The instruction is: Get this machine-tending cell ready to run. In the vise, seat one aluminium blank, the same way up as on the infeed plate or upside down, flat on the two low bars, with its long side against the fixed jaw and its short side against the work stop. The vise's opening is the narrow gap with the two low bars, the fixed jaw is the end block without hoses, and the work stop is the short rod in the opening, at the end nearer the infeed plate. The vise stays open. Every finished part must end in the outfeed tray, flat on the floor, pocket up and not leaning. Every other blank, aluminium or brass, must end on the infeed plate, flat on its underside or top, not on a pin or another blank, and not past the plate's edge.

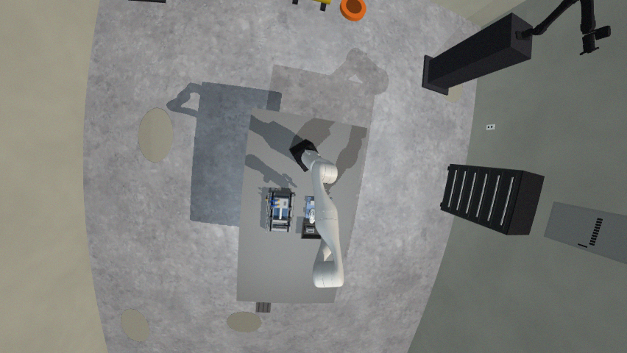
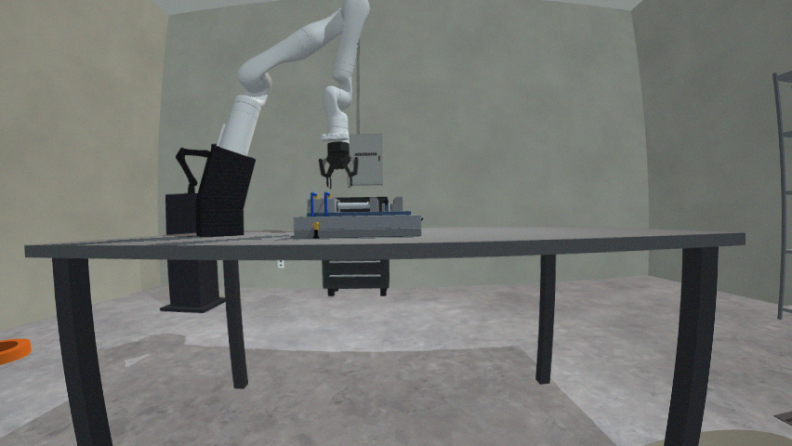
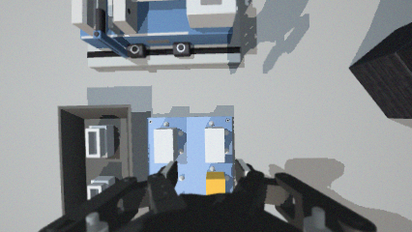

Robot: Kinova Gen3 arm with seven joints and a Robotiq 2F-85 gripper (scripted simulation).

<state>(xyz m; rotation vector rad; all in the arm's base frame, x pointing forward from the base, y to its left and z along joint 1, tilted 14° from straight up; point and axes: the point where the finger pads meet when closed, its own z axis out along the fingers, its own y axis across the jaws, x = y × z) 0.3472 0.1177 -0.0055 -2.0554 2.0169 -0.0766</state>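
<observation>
My gripper is now 1 cm past the brass blank, 9 cm to the right of it and 14 cm above it. The rest, counted from my hand: vise (9 cm ahead, 24 cm to the right, 12 cm below); then white rod (8 cm ahead, 24 cm to the right, 9 cm below).
</observation>
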